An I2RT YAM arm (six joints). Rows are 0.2 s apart.
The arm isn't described. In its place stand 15 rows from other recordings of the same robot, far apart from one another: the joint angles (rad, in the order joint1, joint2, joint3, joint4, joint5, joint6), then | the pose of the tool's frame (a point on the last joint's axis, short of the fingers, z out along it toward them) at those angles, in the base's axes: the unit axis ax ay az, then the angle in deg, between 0 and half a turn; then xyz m.
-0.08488, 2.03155, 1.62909, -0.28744, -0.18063, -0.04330 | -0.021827, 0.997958, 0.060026, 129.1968, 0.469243, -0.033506, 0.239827
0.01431, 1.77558, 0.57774, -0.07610, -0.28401, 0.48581 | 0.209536, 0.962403, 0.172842, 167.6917, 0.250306, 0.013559, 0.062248
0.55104, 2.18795, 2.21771, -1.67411, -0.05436, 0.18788 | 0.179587, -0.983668, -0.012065, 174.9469, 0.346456, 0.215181, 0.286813
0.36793, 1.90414, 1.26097, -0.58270, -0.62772, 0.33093 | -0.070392, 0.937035, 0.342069, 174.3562, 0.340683, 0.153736, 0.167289
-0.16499, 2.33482, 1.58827, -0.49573, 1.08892, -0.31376 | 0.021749, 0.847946, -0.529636, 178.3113, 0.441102, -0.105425, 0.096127
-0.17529, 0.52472, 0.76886, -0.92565, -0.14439, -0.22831 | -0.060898, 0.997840, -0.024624, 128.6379, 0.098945, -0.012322, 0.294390
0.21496, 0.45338, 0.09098, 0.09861, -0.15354, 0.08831 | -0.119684, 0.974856, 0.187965, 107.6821, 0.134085, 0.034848, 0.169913
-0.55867, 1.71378, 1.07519, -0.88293, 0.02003, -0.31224 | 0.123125, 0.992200, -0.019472, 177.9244, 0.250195, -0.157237, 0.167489
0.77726, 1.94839, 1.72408, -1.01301, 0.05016, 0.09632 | -0.329561, 0.942892, 0.048409, 161.4935, 0.290237, 0.283048, 0.259385
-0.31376, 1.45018, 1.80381, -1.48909, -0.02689, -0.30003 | 0.003885, 0.998538, -0.053920, 155.7775, 0.231917, -0.074246, 0.417350
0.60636, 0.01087, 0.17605, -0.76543, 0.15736, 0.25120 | -0.134159, 0.980170, 0.145835, 126.2793, 0.067185, 0.039805, 0.154181
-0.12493, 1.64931, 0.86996, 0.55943, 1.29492, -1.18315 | 0.011410, 0.732118, -0.681082, 167.4389, 0.331932, -0.076208, 0.228922
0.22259, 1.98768, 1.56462, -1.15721, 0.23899, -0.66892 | 0.428775, -0.896027, 0.115268, 176.4506, 0.366537, 0.074322, 0.200433
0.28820, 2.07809, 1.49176, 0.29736, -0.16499, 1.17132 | 0.323888, 0.811006, 0.487202, 132.8304, 0.468247, 0.144913, 0.227578
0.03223, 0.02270, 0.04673, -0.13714, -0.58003, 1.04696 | 0.201151, 0.797860, 0.568293, 128.0577, 0.101986, 0.022809, 0.173650
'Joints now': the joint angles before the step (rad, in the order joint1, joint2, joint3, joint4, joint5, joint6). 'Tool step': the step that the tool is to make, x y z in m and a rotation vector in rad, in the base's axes. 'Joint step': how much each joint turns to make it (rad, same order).
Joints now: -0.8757, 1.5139, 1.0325, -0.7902, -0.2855, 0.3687
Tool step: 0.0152, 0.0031, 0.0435, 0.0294, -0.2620, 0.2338
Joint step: 0.0160, -0.0226, 0.1260, -0.0605, -0.2797, -0.1439
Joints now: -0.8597, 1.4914, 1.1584, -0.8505, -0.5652, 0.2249
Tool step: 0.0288, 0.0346, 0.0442, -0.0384, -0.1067, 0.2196
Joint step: 0.1478, -0.0294, 0.1316, -0.0900, -0.0735, -0.0555
